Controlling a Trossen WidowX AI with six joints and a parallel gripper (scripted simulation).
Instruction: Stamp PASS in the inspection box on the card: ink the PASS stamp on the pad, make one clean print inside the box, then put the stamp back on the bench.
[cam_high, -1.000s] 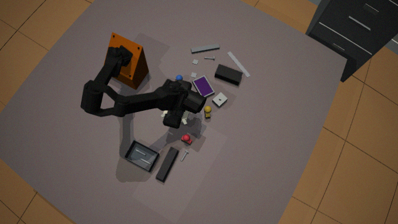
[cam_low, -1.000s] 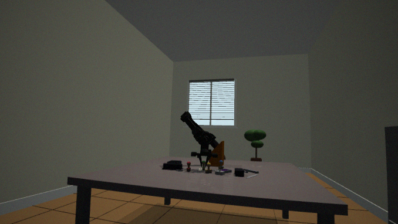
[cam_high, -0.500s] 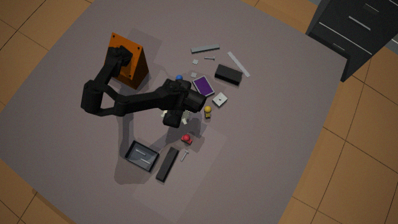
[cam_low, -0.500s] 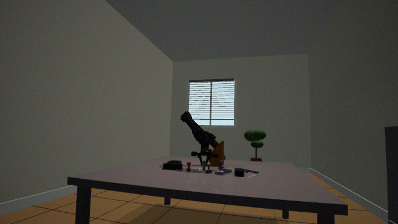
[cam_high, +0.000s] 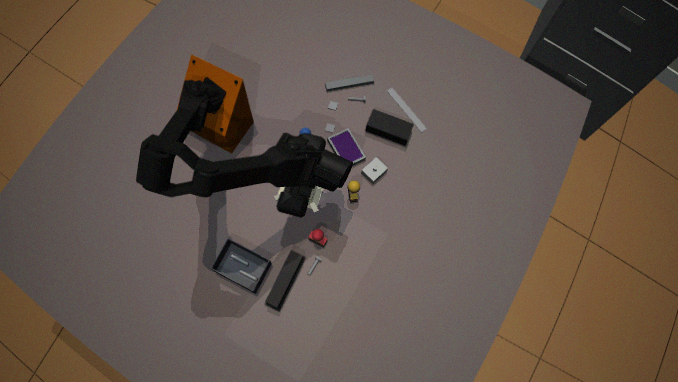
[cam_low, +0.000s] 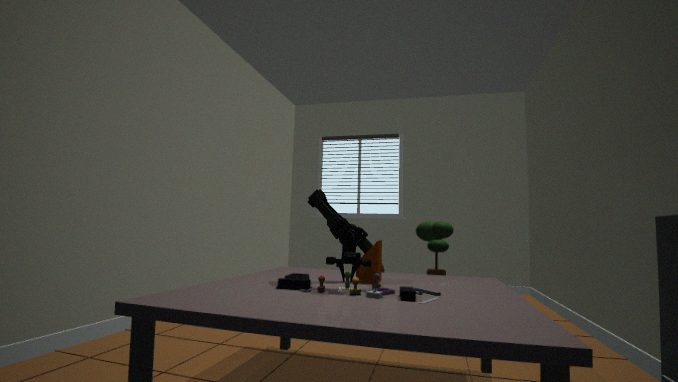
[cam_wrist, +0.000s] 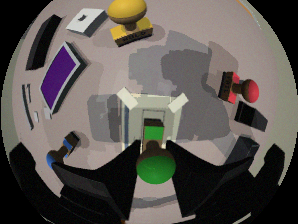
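My gripper tip is 30 mm above the cream card and 10 mm past it. The rest, counted from my gripper tip: red stamp (100 mm ahead, 70 mm to the right, 10 mm below); then green-knobbed stamp (right at my gripper tip); then yellow stamp (100 mm ahead, 70 mm to the left, 10 mm below).
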